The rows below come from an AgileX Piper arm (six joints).
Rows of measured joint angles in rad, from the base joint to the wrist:
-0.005 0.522 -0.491 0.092 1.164 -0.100
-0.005 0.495 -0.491 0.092 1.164 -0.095
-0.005 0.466 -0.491 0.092 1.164 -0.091
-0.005 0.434 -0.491 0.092 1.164 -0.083
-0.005 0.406 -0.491 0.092 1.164 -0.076
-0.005 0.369 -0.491 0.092 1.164 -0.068
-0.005 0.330 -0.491 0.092 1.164 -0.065
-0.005 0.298 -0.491 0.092 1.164 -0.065
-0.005 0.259 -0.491 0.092 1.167 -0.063
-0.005 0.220 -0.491 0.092 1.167 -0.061
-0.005 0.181 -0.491 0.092 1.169 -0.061
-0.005 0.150 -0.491 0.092 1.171 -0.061
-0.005 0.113 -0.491 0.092 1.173 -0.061
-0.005 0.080 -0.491 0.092 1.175 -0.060
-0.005 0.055 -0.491 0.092 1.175 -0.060
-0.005 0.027 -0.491 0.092 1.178 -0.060
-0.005 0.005 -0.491 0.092 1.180 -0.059
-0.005 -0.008 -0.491 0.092 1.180 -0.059
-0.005 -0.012 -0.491 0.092 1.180 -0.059
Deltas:
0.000 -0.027 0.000 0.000 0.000 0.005
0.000 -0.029 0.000 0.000 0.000 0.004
0.000 -0.032 0.000 0.000 0.000 0.008
0.000 -0.028 0.000 0.000 0.000 0.007
0.000 -0.037 0.000 0.000 0.000 0.008
0.000 -0.039 0.000 0.000 0.000 0.003
0.000 -0.032 0.000 0.000 0.000 0.000
0.000 -0.039 0.000 0.000 0.003 0.002
0.000 -0.039 0.000 0.000 0.000 0.002
0.000 -0.039 0.000 0.000 0.002 0.000
0.000 -0.031 0.000 0.000 0.002 0.000
0.000 -0.037 0.000 0.000 0.002 0.000
0.000 -0.033 0.000 0.000 0.002 0.001
0.000 -0.025 0.000 0.000 0.000 0.000
0.000 -0.028 0.000 0.000 0.003 0.000
0.000 -0.022 0.000 0.000 0.002 0.001
0.000 -0.013 0.000 0.000 0.000 0.000
0.000 -0.004 0.000 0.000 0.000 0.000

